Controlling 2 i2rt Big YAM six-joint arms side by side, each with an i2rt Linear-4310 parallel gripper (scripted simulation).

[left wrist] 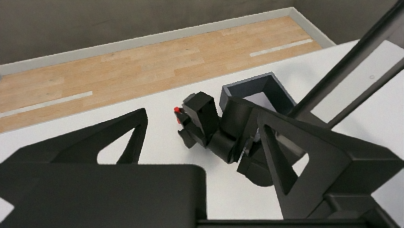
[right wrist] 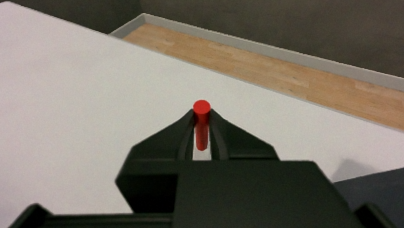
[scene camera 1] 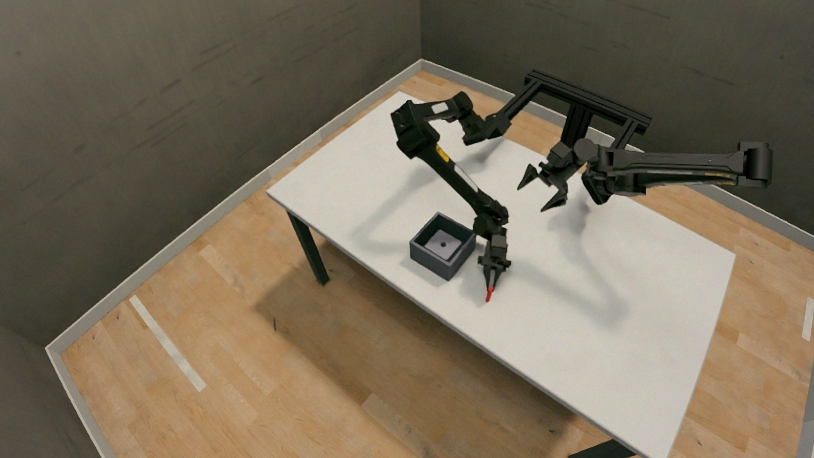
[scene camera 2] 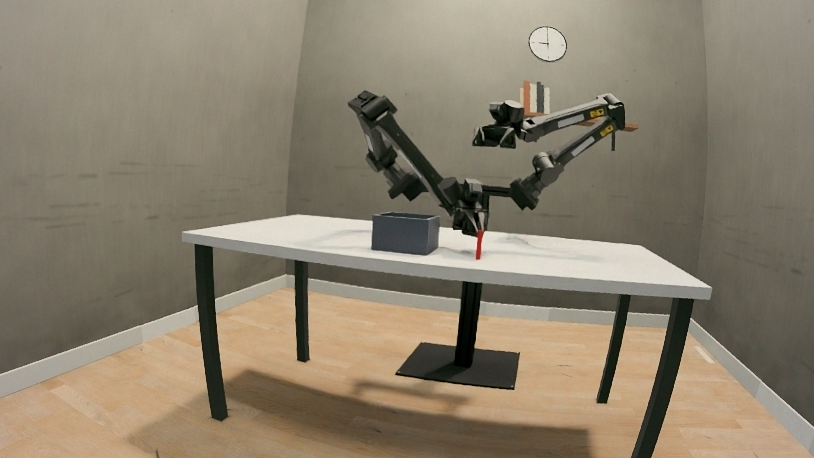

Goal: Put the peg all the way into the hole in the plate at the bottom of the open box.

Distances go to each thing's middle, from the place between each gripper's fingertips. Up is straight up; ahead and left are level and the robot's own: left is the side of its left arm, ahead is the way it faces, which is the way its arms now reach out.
Now: the grey box [scene camera 2: 395,232] 210 mm to the right of my right hand [scene camera 2: 480,235], 70 mm behind it and 40 mm below it.
My left gripper [scene camera 1: 528,200] is now 100 mm short of the grey box, 220 mm to the left of it and 300 mm above it.
